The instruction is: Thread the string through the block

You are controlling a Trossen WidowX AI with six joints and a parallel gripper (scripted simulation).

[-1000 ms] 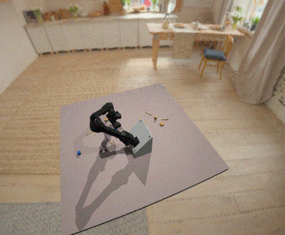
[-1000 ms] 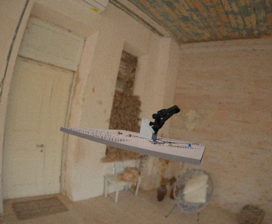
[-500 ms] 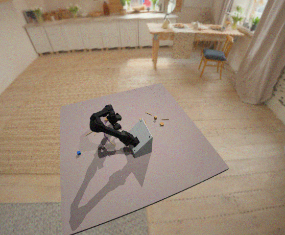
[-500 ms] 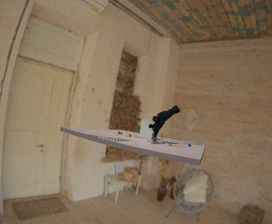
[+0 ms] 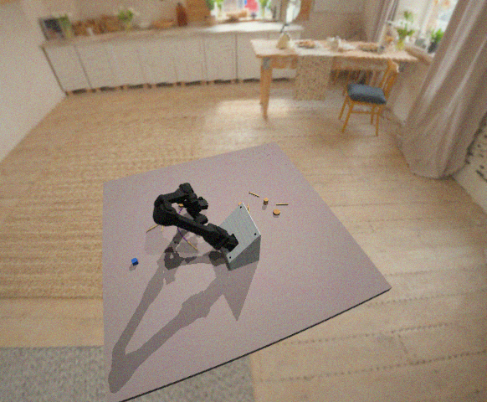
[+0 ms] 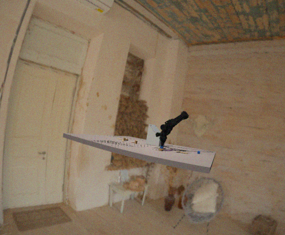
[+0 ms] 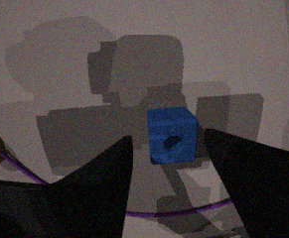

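My gripper tip is now 120 mm past the thin wooden stick, 80 mm to the right of it and 20 mm above it. From my gripper tip the other things lie so: round wooden button: 180 mm ahead, 40 mm to the left, 20 mm below; blue cube: 10 mm below.
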